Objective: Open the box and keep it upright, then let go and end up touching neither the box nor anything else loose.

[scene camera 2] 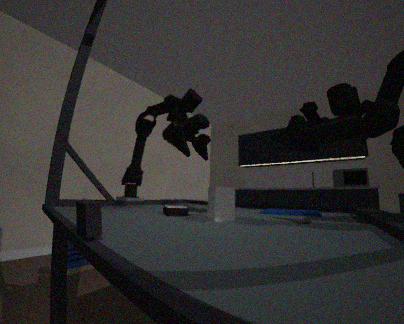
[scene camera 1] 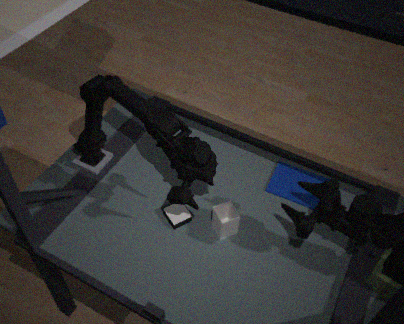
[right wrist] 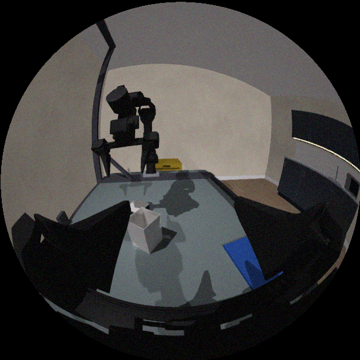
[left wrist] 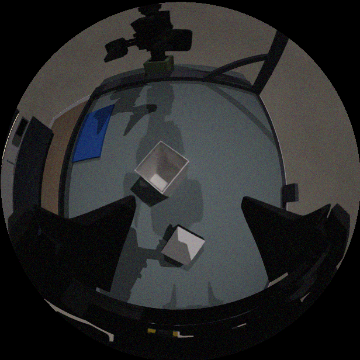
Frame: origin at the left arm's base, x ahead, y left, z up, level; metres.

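Seen in the pictures: left gripper, between the fingertips: point(scene camera 2: 198, 158) point(scene camera 1: 204, 197); right gripper, between the fingertips: point(scene camera 2: 276, 142) point(scene camera 1: 289, 193); left arm's base, origin of its link: point(scene camera 2: 130, 197) point(scene camera 1: 92, 157); right arm's base, origin of its link: point(scene camera 1: 396, 271).
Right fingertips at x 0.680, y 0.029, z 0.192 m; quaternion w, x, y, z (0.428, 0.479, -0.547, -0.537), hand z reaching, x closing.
Offsets run from my right fingertips to a thing's top centre. "spot": to the spot under its first point.
The pale box {0.157 m back, 0.054 m right, 0.132 m down} point(scene camera 1: 226, 227) point(scene camera 2: 222, 204) point(left wrist: 162, 167) point(right wrist: 146, 236) stands upright on the table, its top open. Its lid, a low piece with a whitish top face and dark edges {spot: 0.300 m back, 0.096 m right, 0.198 m down} point(scene camera 1: 178, 215) point(scene camera 2: 176, 211) point(left wrist: 183, 246), lies flat on the table, apart from the box. In the right wrist view the lid is partly hidden behind the box. My left gripper point(scene camera 1: 183, 202) point(scene camera 2: 198, 157) point(left wrist: 191, 202) is open and empty, raised above the table near the lid, touching neither piece. My right gripper point(scene camera 1: 292, 195) point(right wrist: 183, 204) is open and empty, well away from the box, above the table.
A flat blue mat {0.010 m ahead, 0.227 m left, 0.218 m down} point(scene camera 1: 285, 185) point(scene camera 2: 285, 212) point(left wrist: 94, 135) point(right wrist: 237, 250) lies near the table's far edge in scene camera 1, close to my right gripper. A dark frame post point(scene camera 2: 60, 135) rises at the table's left in scene camera 2. A yellow case point(right wrist: 168, 163) shows beyond the table.
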